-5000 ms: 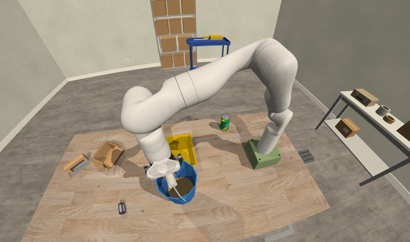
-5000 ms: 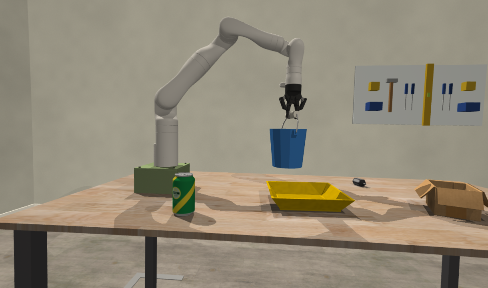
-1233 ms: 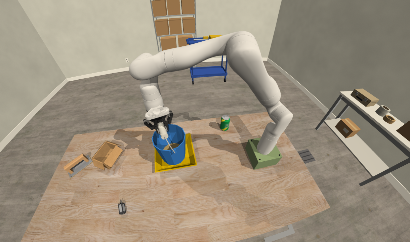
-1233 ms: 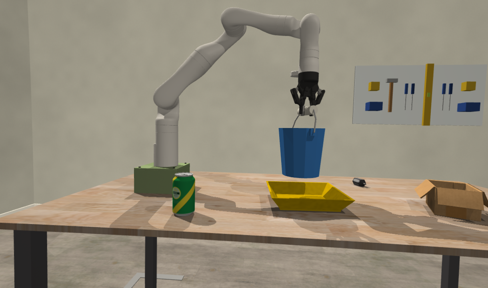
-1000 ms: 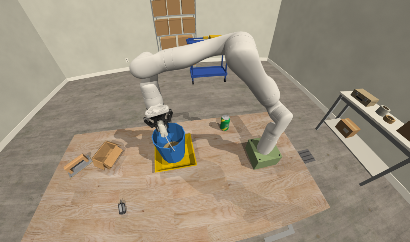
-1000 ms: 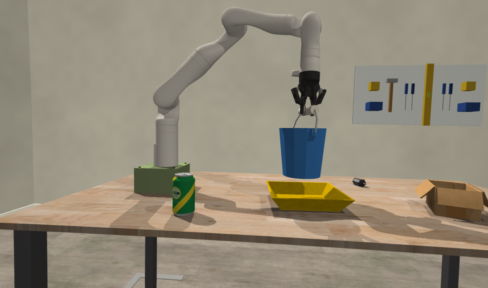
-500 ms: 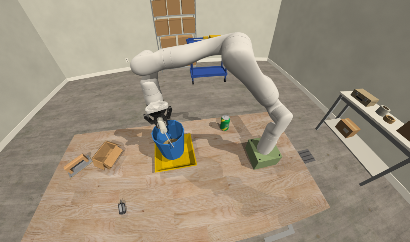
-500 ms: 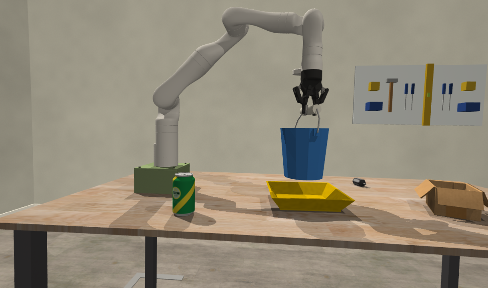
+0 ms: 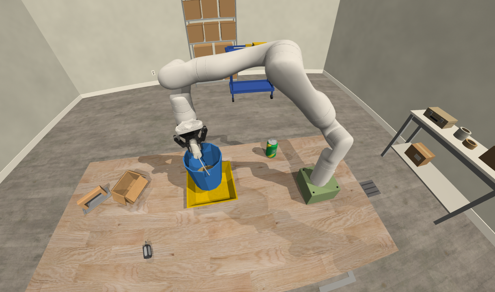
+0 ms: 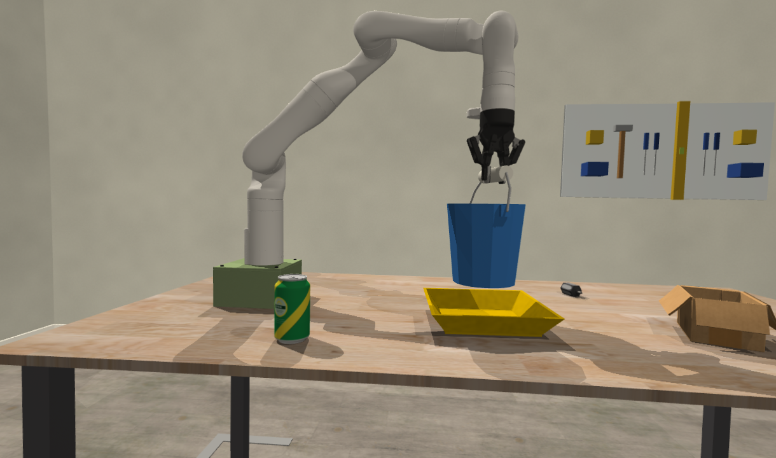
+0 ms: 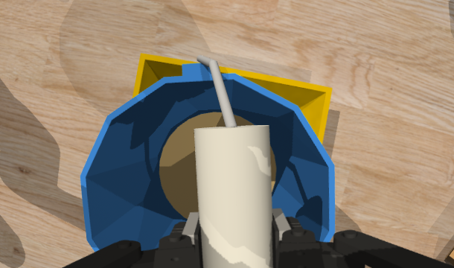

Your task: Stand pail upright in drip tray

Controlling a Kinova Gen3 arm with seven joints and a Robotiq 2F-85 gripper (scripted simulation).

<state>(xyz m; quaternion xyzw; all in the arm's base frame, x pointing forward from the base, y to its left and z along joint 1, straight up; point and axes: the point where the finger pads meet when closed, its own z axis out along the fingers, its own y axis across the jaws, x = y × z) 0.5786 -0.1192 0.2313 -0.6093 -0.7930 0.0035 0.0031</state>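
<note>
Now: hand 9 cm above the blue pail and 1 cm past it. The rest, counted from my hand: small black object (32 cm below, 31 cm ahead, 30 cm to the left); then pail handle (3 cm below, 1 cm behind); then yellow drip tray (32 cm below, 2 cm behind, 1 cm to the right).
</note>
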